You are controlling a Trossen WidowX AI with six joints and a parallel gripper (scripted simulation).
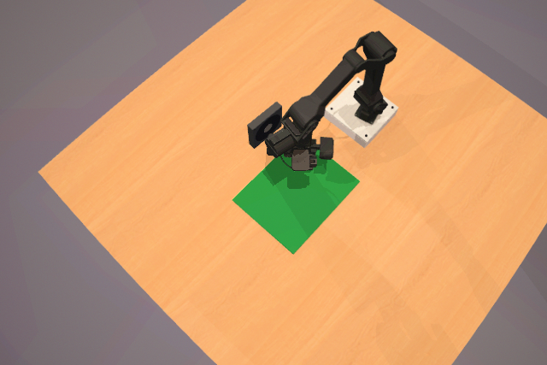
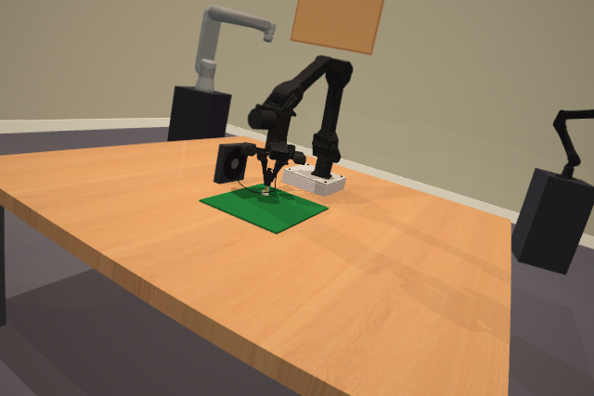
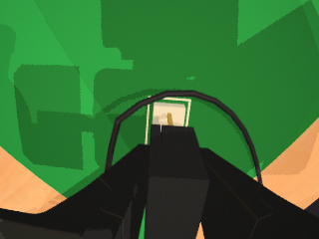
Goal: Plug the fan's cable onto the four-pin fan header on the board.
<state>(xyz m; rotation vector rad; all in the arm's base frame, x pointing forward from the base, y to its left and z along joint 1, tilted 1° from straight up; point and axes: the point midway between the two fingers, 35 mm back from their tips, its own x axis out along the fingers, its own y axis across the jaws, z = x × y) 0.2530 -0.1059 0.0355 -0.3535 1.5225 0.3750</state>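
The dark plug is 10 mm behind my gripper tip and 10 mm above it. From my gripper tip the other things lie so: black fan (40 mm behind, 130 mm to the right, 10 mm above); green board (70 mm ahead, 40 mm to the left, 60 mm below); white four-pin fan header (10 mm behind, 50 mm below).
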